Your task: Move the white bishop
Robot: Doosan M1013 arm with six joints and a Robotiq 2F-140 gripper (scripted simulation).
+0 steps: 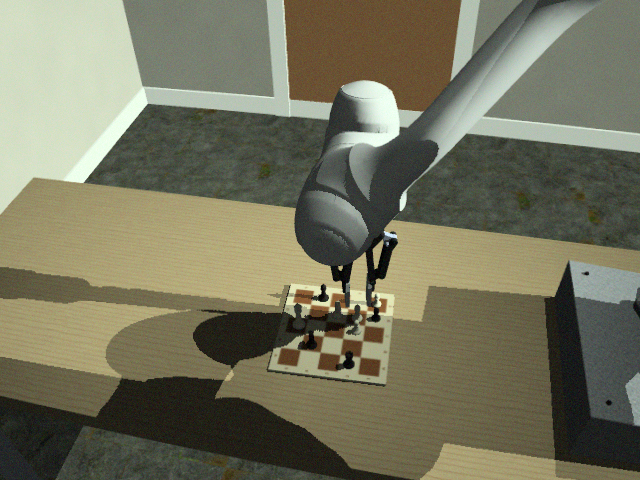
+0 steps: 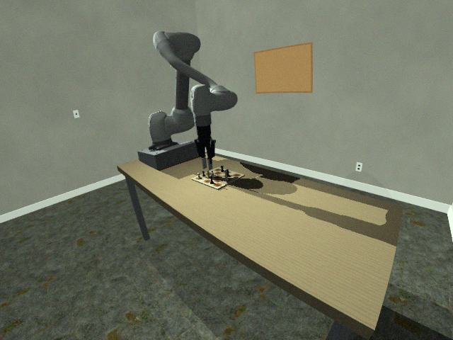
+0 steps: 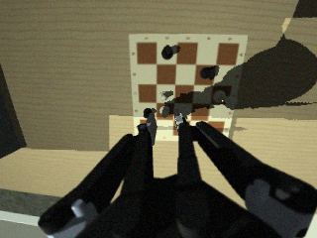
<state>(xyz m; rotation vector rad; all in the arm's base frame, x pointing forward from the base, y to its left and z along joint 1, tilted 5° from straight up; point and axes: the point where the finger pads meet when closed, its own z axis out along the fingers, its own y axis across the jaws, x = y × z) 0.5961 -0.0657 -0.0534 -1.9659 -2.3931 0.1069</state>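
The white bishop is 60 mm below my hand. Round my hand: chessboard: 40 mm ahead, 30 mm to the left, 90 mm below; black pawn: 40 mm behind, 10 mm to the right, 70 mm below.
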